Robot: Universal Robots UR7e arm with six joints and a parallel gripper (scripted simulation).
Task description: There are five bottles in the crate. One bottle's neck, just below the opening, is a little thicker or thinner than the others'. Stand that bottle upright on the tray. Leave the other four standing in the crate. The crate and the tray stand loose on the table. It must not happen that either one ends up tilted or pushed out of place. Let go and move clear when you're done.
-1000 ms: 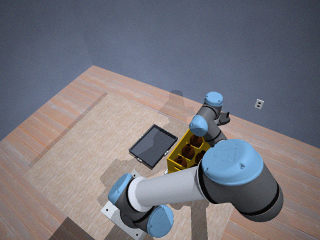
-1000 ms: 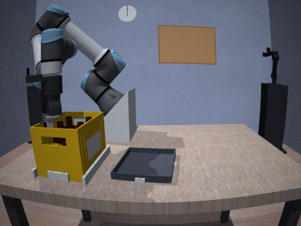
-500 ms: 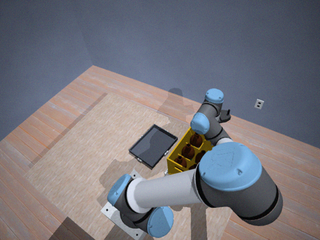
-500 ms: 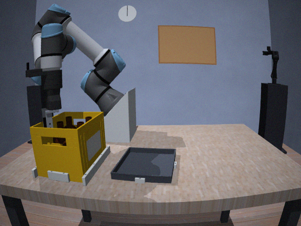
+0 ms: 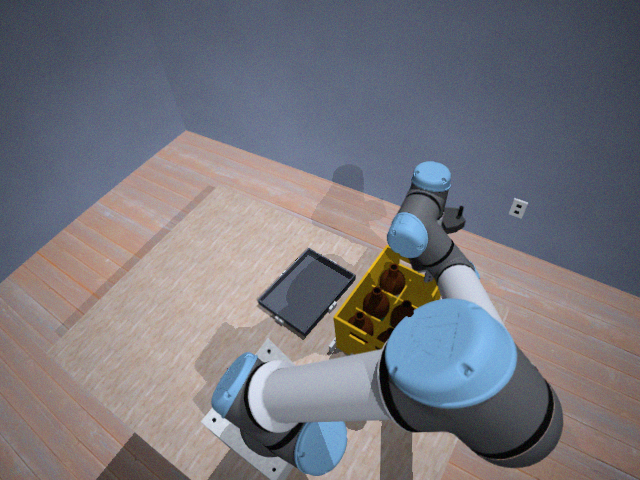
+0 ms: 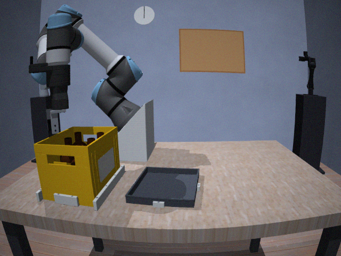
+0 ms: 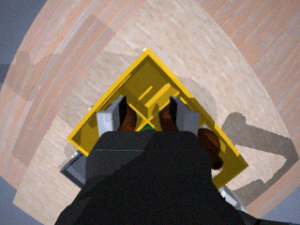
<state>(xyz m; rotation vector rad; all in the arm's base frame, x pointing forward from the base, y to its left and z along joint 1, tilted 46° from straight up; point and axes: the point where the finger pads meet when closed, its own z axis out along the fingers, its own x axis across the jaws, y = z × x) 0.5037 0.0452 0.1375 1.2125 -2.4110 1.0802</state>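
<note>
Now: hand 13 cm above the bottle, 9 cm to the right of it and 1 cm past it. From my hand the other things lie so: dark tray: 30 cm to the left, 21 cm below, 15 cm behind; then yellow crate: 14 cm below, 9 cm behind, 4 cm to the left.
</note>
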